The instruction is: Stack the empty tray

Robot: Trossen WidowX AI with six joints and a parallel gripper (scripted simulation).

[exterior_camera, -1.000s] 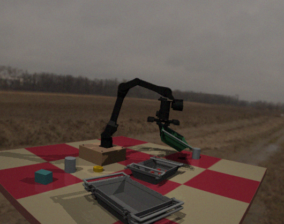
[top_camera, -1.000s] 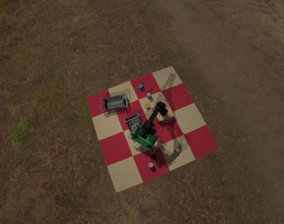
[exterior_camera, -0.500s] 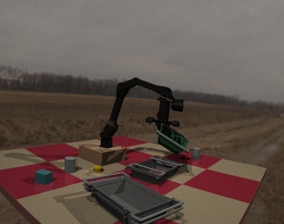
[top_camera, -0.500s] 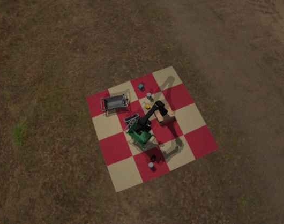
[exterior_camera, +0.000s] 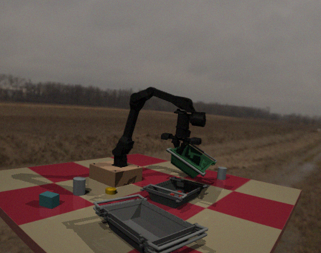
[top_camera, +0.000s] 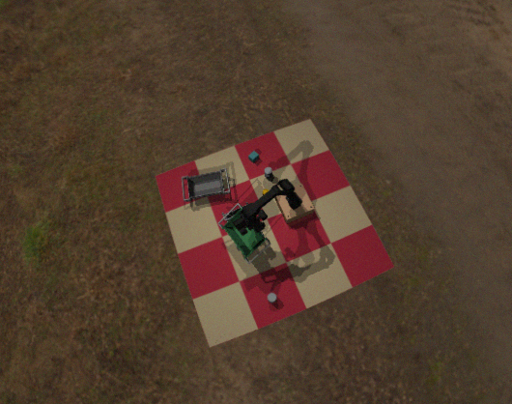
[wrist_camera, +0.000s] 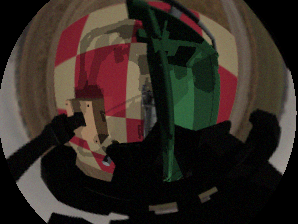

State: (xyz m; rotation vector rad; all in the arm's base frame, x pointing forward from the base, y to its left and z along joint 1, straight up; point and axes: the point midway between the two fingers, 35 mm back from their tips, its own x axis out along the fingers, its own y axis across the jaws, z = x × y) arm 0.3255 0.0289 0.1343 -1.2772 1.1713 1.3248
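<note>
Now: gripper tip 70 mm short of the green tray and 10 mm to the right of it. From my gripper tip the other things lie so: yellow disc 230 mm to the right, 220 mm behind, 170 mm below; teal cube 520 mm to the right, 290 mm behind, 160 mm below.
</note>
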